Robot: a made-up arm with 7 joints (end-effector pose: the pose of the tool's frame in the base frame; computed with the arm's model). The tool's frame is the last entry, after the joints. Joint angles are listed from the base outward.
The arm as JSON. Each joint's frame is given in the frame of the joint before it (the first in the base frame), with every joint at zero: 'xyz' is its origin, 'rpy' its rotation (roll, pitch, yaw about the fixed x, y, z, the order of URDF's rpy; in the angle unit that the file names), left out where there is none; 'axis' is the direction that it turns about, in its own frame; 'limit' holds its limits. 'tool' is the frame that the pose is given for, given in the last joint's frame.
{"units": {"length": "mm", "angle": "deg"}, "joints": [
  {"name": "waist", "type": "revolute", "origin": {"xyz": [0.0, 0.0, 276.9], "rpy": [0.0, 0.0, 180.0]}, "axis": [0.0, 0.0, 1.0], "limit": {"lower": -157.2, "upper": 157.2}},
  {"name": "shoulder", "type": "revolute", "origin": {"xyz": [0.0, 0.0, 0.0], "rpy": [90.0, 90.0, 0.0]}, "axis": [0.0, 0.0, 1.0], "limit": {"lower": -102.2, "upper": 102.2}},
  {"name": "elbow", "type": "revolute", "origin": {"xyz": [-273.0, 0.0, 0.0], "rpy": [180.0, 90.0, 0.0]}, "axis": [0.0, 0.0, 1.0], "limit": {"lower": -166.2, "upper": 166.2}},
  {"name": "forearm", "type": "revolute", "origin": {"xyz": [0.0, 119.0, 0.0], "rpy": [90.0, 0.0, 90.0]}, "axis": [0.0, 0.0, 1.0], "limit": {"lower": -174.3, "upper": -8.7}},
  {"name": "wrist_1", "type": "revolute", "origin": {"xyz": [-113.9, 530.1, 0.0], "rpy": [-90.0, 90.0, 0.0]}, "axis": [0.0, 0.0, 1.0], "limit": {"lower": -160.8, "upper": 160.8}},
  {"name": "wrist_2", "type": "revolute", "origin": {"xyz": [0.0, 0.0, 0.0], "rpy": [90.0, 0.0, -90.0]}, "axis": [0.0, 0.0, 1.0], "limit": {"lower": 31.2, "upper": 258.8}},
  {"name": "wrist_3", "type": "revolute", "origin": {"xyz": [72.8, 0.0, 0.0], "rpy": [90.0, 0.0, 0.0]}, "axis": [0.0, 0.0, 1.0], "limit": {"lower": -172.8, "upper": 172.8}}
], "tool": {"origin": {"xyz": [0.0, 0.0, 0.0]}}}
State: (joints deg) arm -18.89 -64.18 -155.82 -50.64 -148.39 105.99 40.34
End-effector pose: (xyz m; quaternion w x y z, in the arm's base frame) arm -0.8870 0.0676 0.1697 0.2778 0.1100 -0.5284 -0.7947
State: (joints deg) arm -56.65 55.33 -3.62 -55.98 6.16 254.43 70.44
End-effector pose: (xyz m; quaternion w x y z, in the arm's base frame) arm 0.3984 -0.6580 0.2922 0.0861 -0.1091 0.2972 -0.9447
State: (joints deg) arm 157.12 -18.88 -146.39 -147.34 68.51 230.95 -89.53
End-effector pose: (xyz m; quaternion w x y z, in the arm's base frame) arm 0.4464 0.0642 0.0865 0.3432 0.8928 0.1548 0.2473
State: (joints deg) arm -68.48 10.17 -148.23 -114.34 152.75 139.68 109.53
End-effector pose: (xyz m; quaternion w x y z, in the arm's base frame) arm -0.5137 0.3978 0.4725 0.4013 0.4015 -0.4235 -0.7060
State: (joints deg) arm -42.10 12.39 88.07 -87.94 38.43 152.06 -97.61
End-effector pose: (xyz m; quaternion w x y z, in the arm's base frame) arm 0.5710 0.3941 0.7102 0.1242 -0.4473 -0.6599 -0.5907
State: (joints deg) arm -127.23 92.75 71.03 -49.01 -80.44 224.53 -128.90
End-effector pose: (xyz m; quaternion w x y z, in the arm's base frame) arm -0.0938 -0.7765 0.1627 0.8329 0.4605 0.2227 -0.2113
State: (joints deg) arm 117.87 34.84 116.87 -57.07 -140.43 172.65 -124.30
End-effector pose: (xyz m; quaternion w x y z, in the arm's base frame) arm -0.4624 -0.1117 0.9446 0.1365 -0.3629 -0.1824 0.9035
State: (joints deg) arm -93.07 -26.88 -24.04 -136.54 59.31 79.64 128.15
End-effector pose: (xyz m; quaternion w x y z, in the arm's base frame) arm -0.2672 -0.5287 0.4509 0.5353 0.4328 0.6568 0.3079
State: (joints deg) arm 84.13 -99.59 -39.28 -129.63 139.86 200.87 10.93
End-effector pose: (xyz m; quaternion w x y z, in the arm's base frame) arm 0.3715 -0.1035 0.6670 0.6623 -0.1066 0.5337 0.5149
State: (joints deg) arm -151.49 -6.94 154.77 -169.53 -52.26 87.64 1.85
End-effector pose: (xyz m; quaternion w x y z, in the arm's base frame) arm 0.3046 -0.0013 -0.0572 0.3740 0.6323 0.2858 -0.6154
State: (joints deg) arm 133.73 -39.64 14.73 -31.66 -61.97 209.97 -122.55
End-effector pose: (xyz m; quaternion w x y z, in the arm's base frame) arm 0.1288 -0.3066 1.0177 0.3141 0.0952 -0.3417 0.8807
